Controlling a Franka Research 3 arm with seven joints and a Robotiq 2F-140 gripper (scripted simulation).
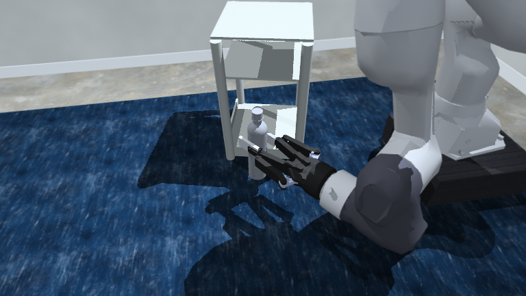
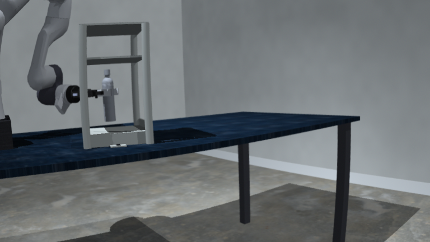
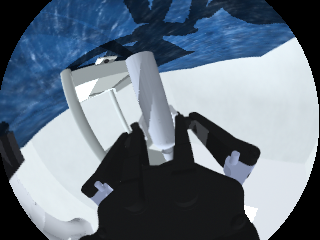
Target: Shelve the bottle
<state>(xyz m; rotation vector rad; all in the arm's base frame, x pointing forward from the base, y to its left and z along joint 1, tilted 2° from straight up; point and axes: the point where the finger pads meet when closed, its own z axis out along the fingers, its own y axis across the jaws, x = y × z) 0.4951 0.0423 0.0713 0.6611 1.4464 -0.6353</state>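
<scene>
My gripper is now 200 mm to the left of the white shelving unit, 40 mm past it and 20 mm below it.
</scene>
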